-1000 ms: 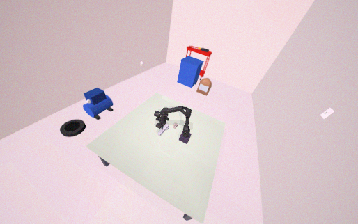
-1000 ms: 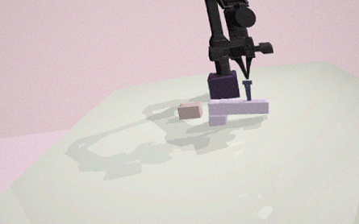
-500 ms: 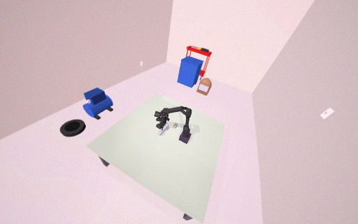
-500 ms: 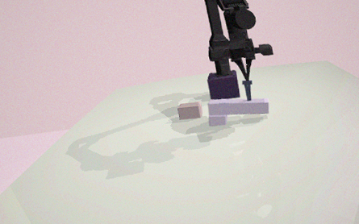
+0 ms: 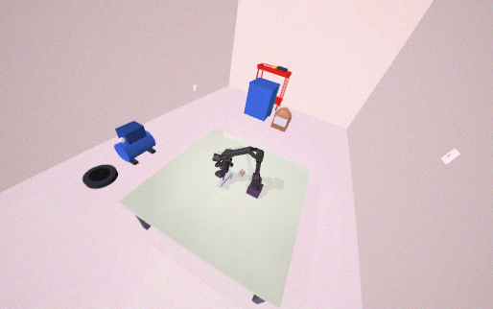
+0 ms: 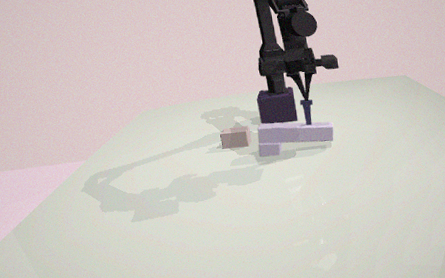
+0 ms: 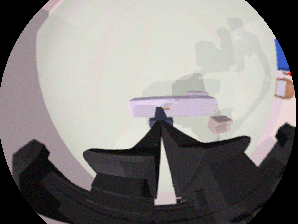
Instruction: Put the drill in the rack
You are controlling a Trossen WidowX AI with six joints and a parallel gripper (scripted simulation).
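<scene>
The dark blue key lies 3 cm below my gripper tip. Also, from my gripper tip: rack (18 cm to the right, 13 cm behind, 10 cm below); then drill (7 cm below, 6 cm to the right, 2 cm behind); then lavender block (8 cm below, 4 cm to the right, 1 cm behind).
</scene>
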